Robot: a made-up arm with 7 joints. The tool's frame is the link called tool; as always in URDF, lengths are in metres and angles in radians.
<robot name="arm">
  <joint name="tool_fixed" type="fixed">
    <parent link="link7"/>
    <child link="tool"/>
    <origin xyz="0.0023 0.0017 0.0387" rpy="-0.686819 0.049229 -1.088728"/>
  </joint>
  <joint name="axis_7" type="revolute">
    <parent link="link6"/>
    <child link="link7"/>
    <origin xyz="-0.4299 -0.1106 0.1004" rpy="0 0 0"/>
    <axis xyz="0 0 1"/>
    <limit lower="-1.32" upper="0.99" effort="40" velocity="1.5"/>
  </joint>
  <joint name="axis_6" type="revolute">
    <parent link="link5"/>
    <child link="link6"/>
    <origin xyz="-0.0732 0.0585 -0.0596" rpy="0 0 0"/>
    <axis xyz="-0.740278 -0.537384 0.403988"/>
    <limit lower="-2.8" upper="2.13" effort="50" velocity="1.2"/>
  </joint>
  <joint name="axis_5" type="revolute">
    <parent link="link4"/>
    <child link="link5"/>
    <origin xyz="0.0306 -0.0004 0.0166" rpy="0 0 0"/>
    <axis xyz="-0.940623 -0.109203 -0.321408"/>
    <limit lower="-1.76" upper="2.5" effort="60" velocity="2.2"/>
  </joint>
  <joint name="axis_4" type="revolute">
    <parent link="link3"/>
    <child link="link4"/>
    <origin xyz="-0.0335 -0.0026 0.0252" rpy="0 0 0"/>
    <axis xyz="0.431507 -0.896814 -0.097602"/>
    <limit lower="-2.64" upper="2.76" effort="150" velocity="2.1"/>
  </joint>
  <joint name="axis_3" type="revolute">
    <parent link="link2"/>
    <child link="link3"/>
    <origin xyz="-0.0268 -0.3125 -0.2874" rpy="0 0 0"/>
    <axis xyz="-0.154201 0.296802 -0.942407"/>
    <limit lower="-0.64" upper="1.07" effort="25" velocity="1.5"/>
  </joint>
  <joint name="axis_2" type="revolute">
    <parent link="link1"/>
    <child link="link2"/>
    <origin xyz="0.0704 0.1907 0.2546" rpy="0 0 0"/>
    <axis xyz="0 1 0"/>
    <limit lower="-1" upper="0.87" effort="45" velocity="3.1"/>
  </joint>
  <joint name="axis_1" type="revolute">
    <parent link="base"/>
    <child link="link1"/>
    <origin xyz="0.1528 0.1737 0.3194" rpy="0 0 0"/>
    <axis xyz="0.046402 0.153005 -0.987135"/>
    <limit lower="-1.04" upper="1.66" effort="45" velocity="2.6"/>
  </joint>
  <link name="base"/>
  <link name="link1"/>
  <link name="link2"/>
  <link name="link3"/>
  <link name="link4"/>
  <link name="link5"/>
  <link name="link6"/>
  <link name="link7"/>
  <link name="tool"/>
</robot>
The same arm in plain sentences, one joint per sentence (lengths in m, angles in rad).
The arm has seven revolute joints in a row. What follows holds with every joint at zero, and every direction is one of the base frame's.
Joint 1 lies 0.1528 m along +x and 0.1737 m along +y and 0.3194 m along +z from the base frame's origin and turns about the direction (0.046402, 0.153005, -0.987135), from -1.04 to 1.66 rad.
Joint 2 lies 0.0704 m along +x and 0.1907 m along +y and 0.2546 m along +z from joint 1 and turns about +y, from -1 to 0.87 rad.
Joint 3 lies 0.0268 m along -x and 0.3125 m along -y and 0.2874 m along -z from joint 2 and turns about the direction (-0.154201, 0.296802, -0.942407), from -0.64 to 1.07 rad.
Joint 4 lies 0.0335 m along -x and 0.0026 m along -y and 0.0252 m along +z from joint 3 and turns about the direction (0.431507, -0.896814, -0.097602), from -2.64 to 2.76 rad.
Joint 5 lies 0.0306 m along +x and 0.0004 m along -y and 0.0166 m along +z from joint 4 and turns about the direction (-0.940623, -0.109203, -0.321408), from -1.76 to 2.5 rad.
Joint 6 lies 0.0732 m along -x and 0.0585 m along +y and 0.0596 m along -z from joint 5 and turns about the direction (-0.740278, -0.537384, 0.403988), from -2.8 to 2.13 rad.
Joint 7 lies 0.4299 m along -x and 0.1106 m along -y and 0.1004 m along +z from joint 6 and turns about +z, from -1.32 to 0.99 rad.
The tool frame, which is the frame that the pose is given for, lies 0.0023 m along +x and 0.0017 m along +y and 0.0387 m along +z from joint 7; its axes are the base frame's turned by roll -0.6868, pitch 0.0492 and yaw -1.0887 rad (as in URDF: about the fixed x, then y, then z).

